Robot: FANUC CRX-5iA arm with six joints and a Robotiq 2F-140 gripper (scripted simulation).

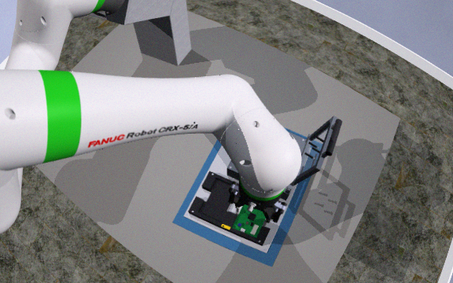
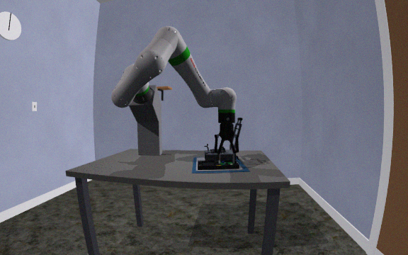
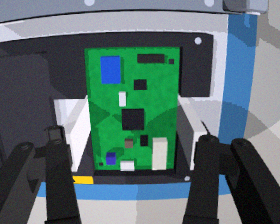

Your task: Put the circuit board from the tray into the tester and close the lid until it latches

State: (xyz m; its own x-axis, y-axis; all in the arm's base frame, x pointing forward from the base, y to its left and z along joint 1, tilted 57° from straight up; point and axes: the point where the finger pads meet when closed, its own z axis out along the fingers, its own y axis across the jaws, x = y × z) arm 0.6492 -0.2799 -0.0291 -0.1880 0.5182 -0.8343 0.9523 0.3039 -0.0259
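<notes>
The green circuit board lies 20 mm below my hand. Round my hand: black latch hook (140 mm behind, 200 mm to the left, 50 mm above); then lid (50 mm ahead, 180 mm to the left, 140 mm above).
</notes>
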